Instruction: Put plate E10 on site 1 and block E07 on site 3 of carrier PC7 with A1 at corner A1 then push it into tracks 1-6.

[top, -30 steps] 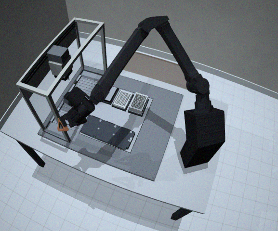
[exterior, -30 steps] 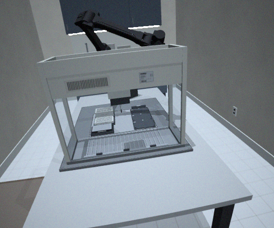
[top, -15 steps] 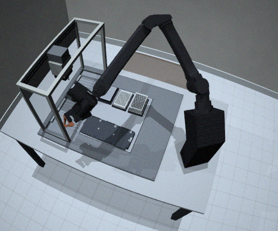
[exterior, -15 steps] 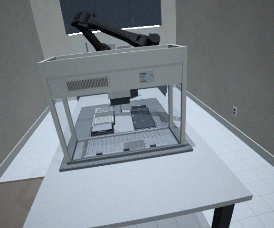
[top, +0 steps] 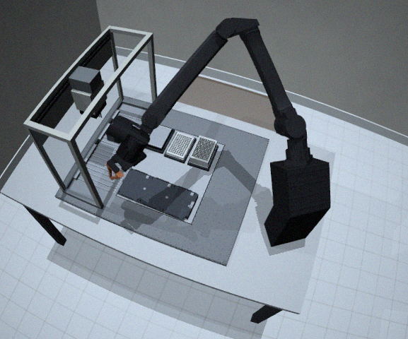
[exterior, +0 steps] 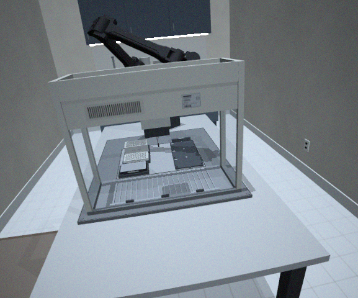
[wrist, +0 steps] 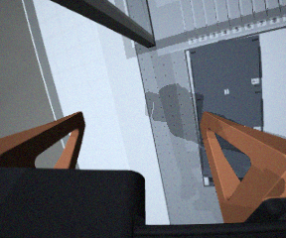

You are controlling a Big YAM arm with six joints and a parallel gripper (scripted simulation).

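My hand is 330 mm to the left of the nest S1, 280 mm above it and 210 mm past it. The rest, counted from my hand: dark carrier PC7: 270 mm below, 90 mm to the right, 80 mm behind; then dark nest S3: 360 mm to the right, 280 mm below, 10 mm ahead.
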